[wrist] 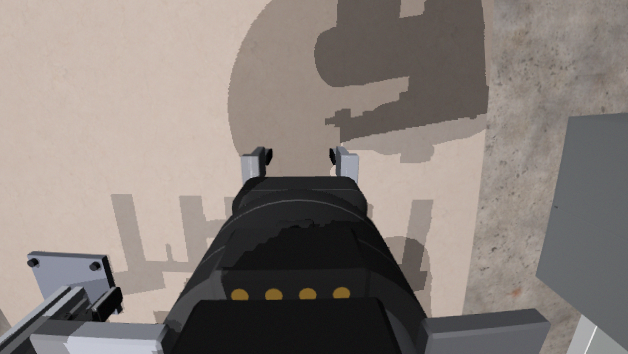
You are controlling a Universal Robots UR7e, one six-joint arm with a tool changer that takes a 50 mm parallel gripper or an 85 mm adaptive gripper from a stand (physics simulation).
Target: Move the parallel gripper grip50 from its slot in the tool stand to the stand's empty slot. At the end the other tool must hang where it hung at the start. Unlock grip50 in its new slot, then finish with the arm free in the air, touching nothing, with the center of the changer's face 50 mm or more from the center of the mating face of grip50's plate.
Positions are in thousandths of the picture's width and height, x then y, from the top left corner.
Labels:
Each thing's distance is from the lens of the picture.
parallel gripper grip50 (493, 671): 0.05 m

